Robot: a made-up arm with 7 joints. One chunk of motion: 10 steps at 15 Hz.
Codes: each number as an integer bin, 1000 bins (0 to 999) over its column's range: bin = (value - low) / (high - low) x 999, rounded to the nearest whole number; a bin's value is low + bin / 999 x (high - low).
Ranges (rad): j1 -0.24..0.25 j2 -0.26..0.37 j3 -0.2..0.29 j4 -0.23..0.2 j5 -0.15..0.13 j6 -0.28..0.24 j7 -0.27..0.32
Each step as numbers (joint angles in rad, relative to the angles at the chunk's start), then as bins.
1 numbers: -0.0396 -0.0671 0.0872 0.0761 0.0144 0.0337 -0.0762
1 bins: 409 306 586 711 587 603 328
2 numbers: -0.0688 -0.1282 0.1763 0.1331 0.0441 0.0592 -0.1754
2 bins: 349 209 767 844 693 652 160
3 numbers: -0.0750 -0.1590 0.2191 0.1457 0.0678 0.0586 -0.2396
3 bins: 336 160 854 873 777 651 51
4 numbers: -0.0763 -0.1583 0.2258 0.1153 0.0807 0.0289 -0.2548
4 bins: 334 161 868 802 823 593 26
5 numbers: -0.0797 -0.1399 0.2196 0.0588 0.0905 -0.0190 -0.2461
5 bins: 327 190 855 671 858 501 40
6 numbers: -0.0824 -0.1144 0.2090 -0.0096 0.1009 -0.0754 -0.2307
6 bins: 321 231 834 512 895 393 67
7 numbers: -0.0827 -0.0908 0.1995 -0.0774 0.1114 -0.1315 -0.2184
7 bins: 321 268 814 355 933 285 87
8 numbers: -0.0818 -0.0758 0.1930 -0.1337 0.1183 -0.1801 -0.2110
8 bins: 323 292 801 224 957 192 100
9 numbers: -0.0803 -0.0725 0.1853 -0.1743 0.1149 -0.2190 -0.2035
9 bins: 326 297 786 129 945 117 113
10 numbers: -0.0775 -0.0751 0.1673 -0.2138 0.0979 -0.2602 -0.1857
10 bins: 331 293 749 38 884 38 143
